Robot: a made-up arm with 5 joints. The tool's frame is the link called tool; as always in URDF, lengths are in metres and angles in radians.
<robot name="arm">
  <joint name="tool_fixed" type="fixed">
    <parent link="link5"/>
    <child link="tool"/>
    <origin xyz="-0.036 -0.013 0.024" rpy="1.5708 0 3.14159"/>
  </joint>
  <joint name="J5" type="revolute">
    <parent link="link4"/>
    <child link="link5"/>
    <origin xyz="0.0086 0.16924 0.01" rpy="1.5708 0 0.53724"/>
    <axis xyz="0 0 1"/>
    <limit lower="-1.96" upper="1.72" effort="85" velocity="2.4"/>
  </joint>
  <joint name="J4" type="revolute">
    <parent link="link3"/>
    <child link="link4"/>
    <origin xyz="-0.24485 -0.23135 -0.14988" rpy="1.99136 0 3.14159"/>
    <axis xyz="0 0 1"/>
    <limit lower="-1.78" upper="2.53" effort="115" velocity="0.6"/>
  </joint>
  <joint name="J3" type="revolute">
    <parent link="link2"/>
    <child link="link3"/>
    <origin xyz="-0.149 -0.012 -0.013" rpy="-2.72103 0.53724 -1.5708"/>
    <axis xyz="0 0 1"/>
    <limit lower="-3.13" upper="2.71" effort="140" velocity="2.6"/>
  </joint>
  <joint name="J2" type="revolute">
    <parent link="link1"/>
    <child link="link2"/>
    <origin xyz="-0.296 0.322 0.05" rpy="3.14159 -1.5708 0"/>
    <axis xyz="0 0 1"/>
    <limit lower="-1.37" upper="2.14" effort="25" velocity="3"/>
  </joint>
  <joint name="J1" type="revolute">
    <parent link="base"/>
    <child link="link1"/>
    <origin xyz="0.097 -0.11 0.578" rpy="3.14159 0 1.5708"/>
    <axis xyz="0 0 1"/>
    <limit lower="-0.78" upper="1.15" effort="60" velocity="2.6"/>
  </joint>
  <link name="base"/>
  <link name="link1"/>
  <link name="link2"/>
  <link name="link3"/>
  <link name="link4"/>
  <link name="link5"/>
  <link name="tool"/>
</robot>
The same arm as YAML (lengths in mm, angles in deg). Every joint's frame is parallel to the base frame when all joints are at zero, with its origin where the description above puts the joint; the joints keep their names.
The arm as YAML. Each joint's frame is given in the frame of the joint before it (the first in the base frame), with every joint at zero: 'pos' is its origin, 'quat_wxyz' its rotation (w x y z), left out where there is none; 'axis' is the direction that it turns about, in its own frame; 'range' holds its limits. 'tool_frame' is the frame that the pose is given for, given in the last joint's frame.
length_unit: mm
angle_unit: deg
joints:
  - joint: J1
    pos: [97.0, -110.0, 578.0]
    axis: [0.0, 0.0, -1.0]
    range: [-44.69, 65.89]
  - joint: J2
    pos: [322.0, -296.0, -50.0]
    axis: [0.0, 1.0, 0.0]
    range: [-78.5, 122.61]
  - joint: J3
    pos: [12.0, -13.0, 149.0]
    axis: [-0.467174, -0.784256, -0.408277]
    range: [-179.34, 155.27]
  - joint: J4
    pos: [-92.0, 324.0, -150.0]
    axis: [0.0, 0.0, 1.0]
    range: [-101.99, 144.96]
  - joint: J5
    pos: [-94.0, -141.0, 10.0]
    axis: [0.0, 1.0, 0.0]
    range: [-112.3, 98.55]
tool_frame:
  pos: [36.0, 24.0, -13.0]
  quat_wxyz: [1.0, -0.000002, -0.000003, 0.000004]

